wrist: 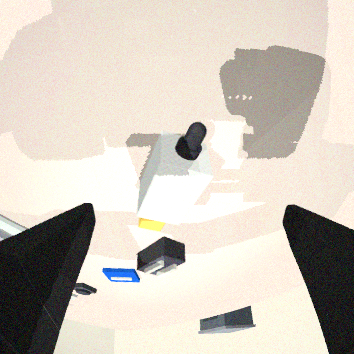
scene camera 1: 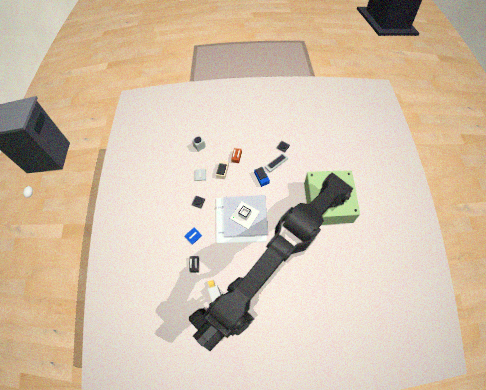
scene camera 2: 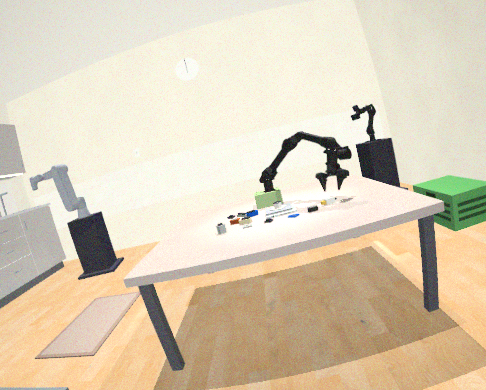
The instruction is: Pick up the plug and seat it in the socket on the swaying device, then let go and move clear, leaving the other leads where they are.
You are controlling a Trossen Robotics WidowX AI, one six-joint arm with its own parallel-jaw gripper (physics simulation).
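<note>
The plug (scene camera 1: 214,291) (scene camera 2: 330,200) (wrist: 175,192), a white block with a yellow tip and a black stub at its other end, lies on the table, partly hidden by the arm in scene camera 1. My gripper (scene camera 2: 332,190) (wrist: 192,214) is open and empty above the plug, with the fingertips wide apart on either side in the wrist view. The socket (scene camera 1: 244,212) (scene camera 2: 278,204) is a small dark-rimmed square on a white plate, on the grey and white device (scene camera 1: 227,230) near the table's middle. The fingertips are hidden in scene camera 1.
A black block (scene camera 1: 194,264) (scene camera 2: 313,208) (wrist: 161,255) and a blue piece (scene camera 1: 193,236) (scene camera 2: 293,216) (wrist: 121,275) lie between the plug and the device's left side. Orange (scene camera 1: 236,155), tan (scene camera 1: 222,170) and blue-black (scene camera 1: 261,176) pieces lie beyond the device. The arm's green base (scene camera 1: 350,212) stands right.
</note>
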